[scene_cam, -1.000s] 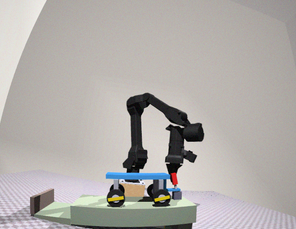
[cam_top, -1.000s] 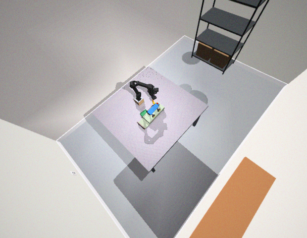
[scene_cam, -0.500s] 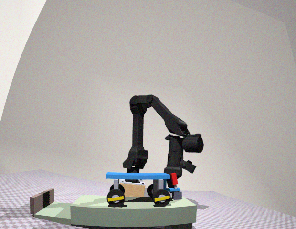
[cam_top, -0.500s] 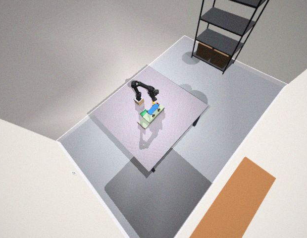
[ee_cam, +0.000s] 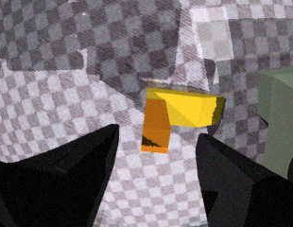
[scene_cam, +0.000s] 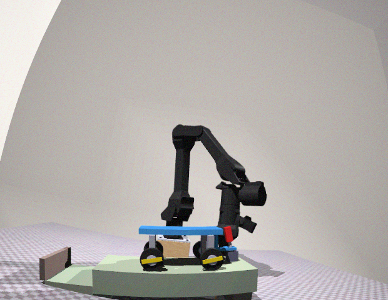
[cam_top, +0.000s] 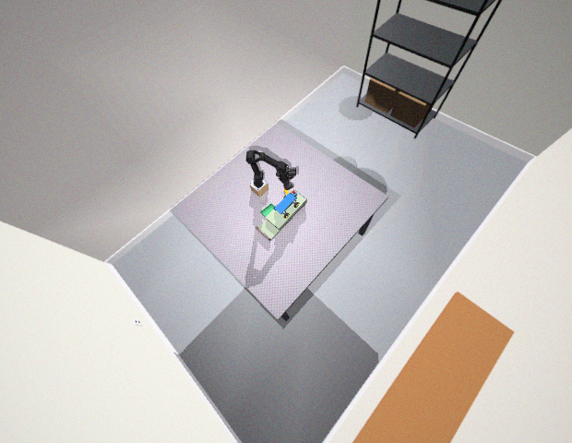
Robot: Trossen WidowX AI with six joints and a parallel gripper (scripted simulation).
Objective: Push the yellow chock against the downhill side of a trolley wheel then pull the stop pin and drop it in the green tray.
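Right now my gripper tip is 20 mm short of the yellow chock, 10 mm to the left of it and 50 mm above it. From my gripper tip the other things lie so: red-headed stop pin 130 mm ahead, 40 mm to the right, 60 mm above; then pale green ramp 150 mm ahead, 160 mm to the right, 20 mm below; then blue-decked trolley 150 mm ahead, 150 mm to the right, 40 mm above.
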